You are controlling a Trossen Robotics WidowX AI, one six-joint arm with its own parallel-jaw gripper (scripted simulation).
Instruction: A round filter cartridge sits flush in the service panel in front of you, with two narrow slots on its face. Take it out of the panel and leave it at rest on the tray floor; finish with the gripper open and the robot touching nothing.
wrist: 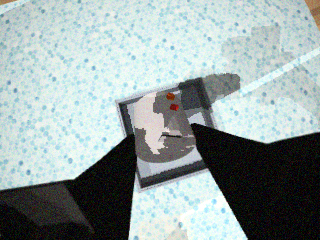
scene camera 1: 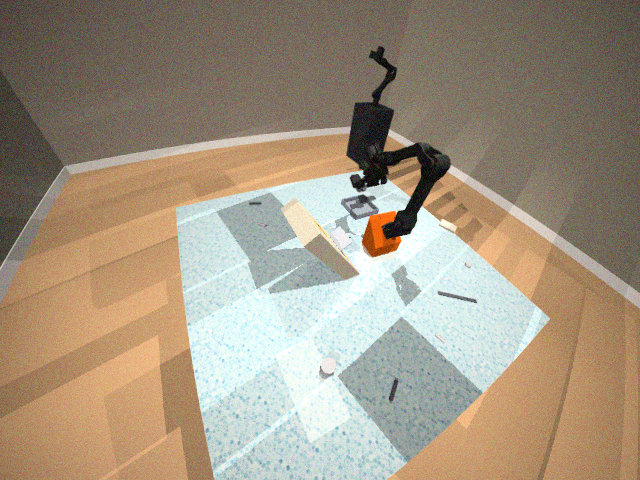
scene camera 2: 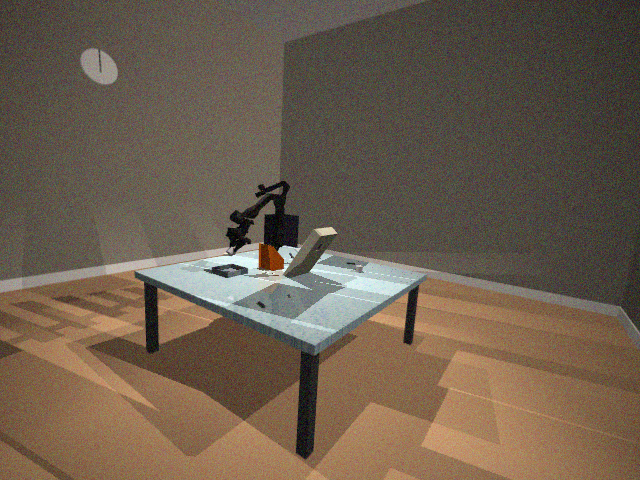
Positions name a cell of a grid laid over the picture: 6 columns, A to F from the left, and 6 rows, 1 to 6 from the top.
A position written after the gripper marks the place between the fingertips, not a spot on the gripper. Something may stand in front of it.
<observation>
In view: the gripper (wrist: D4), a round filter cartridge (wrist: D4) and a tray (wrist: D3).
</observation>
